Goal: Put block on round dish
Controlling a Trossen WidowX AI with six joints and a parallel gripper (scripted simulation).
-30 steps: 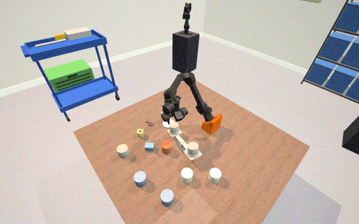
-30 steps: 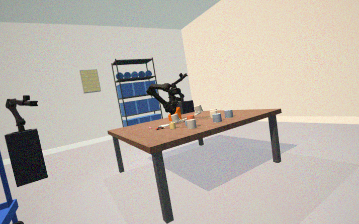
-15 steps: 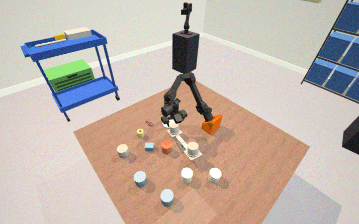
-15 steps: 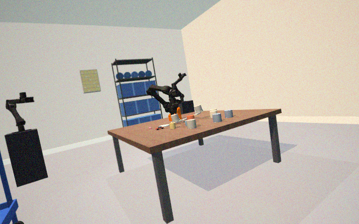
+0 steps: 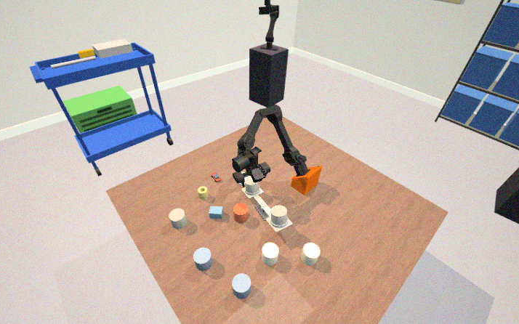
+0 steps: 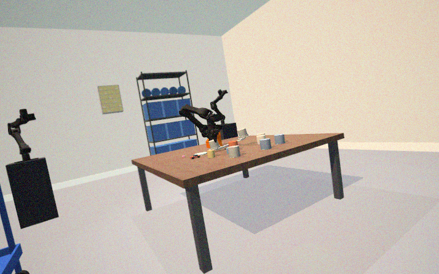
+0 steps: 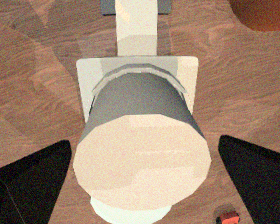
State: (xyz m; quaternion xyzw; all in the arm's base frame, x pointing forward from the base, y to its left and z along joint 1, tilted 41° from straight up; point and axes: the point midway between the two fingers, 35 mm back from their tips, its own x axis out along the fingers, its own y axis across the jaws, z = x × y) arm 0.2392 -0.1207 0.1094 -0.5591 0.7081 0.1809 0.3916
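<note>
Right now the grey block is 30 mm below my gripper tip. The rest, counted from my gripper tip: balance beam 50 mm ahead, 130 mm to the left, 40 mm below; then balance 50 mm ahead, 130 mm to the left, 50 mm below; then round white dish 50 mm behind, 100 mm to the right, 70 mm below.
</note>
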